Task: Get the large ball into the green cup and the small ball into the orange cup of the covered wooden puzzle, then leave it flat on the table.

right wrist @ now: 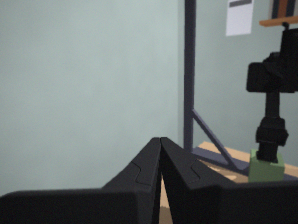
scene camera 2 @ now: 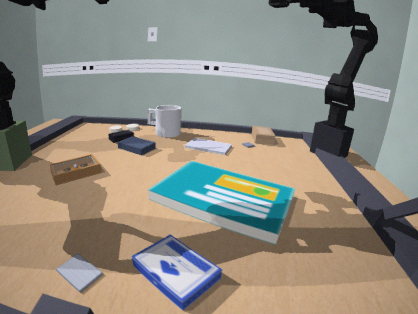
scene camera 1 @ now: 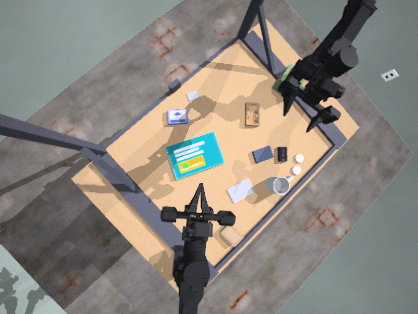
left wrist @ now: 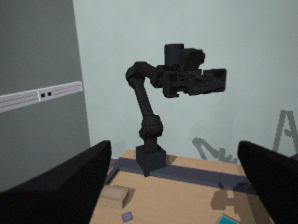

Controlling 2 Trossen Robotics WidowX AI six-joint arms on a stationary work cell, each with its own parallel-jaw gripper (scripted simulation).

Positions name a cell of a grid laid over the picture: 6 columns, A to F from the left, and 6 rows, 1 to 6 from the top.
Scene:
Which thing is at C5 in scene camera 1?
My right gripper.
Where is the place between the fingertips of my left gripper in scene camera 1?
E3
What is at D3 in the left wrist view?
My right gripper.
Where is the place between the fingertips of my left gripper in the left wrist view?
D4

